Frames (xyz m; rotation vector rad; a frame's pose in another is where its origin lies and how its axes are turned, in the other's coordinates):
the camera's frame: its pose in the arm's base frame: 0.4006 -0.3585 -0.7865 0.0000 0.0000 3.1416
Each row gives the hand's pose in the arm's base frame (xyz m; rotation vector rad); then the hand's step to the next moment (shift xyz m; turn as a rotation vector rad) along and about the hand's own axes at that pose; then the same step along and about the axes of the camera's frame.
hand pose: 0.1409 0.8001 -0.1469 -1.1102 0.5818 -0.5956
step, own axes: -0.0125 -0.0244 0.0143 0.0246 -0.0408 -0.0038
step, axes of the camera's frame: 0.0025 -0.0099 0.0292 -0.0087 0.0329 0.0336
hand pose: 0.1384 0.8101 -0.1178 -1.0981 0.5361 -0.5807
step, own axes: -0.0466 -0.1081 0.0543 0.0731 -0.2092 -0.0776
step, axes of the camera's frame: 0.0163 -0.0304 0.1250 0.0326 0.1712 0.1574
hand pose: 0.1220 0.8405 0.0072 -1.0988 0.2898 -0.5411
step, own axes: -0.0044 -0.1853 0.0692 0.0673 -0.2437 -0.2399
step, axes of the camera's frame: 0.0205 0.0086 0.1966 0.1245 0.3036 0.1175
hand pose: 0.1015 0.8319 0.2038 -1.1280 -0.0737 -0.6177
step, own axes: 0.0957 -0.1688 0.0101 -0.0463 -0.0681 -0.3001
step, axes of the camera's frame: 0.0017 0.0794 0.1773 0.1467 0.2578 -0.0941
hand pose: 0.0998 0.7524 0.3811 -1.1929 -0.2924 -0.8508
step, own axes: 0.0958 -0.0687 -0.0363 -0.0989 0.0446 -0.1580
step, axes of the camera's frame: -0.0067 0.0809 0.0929 0.0695 0.0952 -0.1511
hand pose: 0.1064 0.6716 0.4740 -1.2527 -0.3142 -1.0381
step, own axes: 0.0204 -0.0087 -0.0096 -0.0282 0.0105 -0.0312
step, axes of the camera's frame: -0.0010 0.0176 0.0165 0.0170 0.0148 -0.0370
